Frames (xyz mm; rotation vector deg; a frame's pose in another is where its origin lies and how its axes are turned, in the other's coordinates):
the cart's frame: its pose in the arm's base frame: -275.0 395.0 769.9 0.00 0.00 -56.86
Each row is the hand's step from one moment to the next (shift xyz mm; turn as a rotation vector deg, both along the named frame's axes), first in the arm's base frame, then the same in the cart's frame.
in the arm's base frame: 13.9 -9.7 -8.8 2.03 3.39 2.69
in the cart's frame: 15.7 6.3 -8.8 -1.73 3.55 2.69
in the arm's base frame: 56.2 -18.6 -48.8 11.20 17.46 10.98
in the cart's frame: 46.3 36.9 -48.8 -8.50 18.92 10.98
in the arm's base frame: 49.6 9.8 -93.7 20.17 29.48 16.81
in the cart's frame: 18.9 46.9 -93.7 -13.66 33.01 16.81
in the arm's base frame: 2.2 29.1 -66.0 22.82 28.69 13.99
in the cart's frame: -23.2 17.8 -66.0 -11.55 34.79 13.99
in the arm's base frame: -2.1 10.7 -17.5 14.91 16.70 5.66
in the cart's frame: -10.1 4.1 -17.5 -5.83 21.61 5.66
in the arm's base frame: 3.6 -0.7 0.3 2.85 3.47 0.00
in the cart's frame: 2.6 2.6 0.3 -1.35 4.28 0.00
